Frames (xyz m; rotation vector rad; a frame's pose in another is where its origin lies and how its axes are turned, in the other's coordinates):
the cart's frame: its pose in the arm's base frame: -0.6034 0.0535 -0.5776 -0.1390 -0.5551 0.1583
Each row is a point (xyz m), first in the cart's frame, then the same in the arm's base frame.
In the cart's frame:
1: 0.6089 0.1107 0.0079
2: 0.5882 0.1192 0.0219
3: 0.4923 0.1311 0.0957
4: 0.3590 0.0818 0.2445
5: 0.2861 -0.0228 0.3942
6: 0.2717 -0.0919 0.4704
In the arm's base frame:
1: -0.1096 0.2761 -0.2782
2: -0.1354 0.2818 -0.2785
3: -0.2565 0.2821 -0.2676
4: -0.4421 0.2221 -0.2022
5: -0.5714 0.1194 -0.0955
6: -0.6165 0.0558 -0.0268

